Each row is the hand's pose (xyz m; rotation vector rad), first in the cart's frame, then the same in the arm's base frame.
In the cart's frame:
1: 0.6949 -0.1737 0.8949 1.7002 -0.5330 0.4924
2: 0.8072 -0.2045 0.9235 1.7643 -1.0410 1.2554
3: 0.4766 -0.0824 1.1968 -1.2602 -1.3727 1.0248
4: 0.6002 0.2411 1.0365 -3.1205 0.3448 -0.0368
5: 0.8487 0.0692 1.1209 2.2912 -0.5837 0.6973
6: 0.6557 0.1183 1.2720 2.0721 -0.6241 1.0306
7: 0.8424 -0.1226 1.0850 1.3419 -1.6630 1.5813
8: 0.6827 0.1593 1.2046 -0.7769 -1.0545 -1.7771
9: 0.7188 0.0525 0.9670 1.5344 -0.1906 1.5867
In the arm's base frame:
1: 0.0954 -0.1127 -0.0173 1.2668 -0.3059 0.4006
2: 0.2108 -0.1368 0.0050 1.4468 -0.6280 1.1847
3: -0.0679 0.1201 0.2400 -1.4922 -1.0043 1.4355
4: 0.0287 0.3281 -0.0650 2.6378 -0.3463 -0.1233
5: 0.2868 0.1916 0.0497 1.8732 -0.3501 0.5463
6: 0.1225 0.3180 0.1894 1.7026 -0.3088 0.8689
7: 0.2733 0.0049 0.1052 1.1440 -1.1281 1.6485
8: 0.1380 0.3226 0.1076 -1.2159 -1.3635 -1.4871
9: 0.1326 0.1193 -0.0590 1.2744 0.2214 1.3418

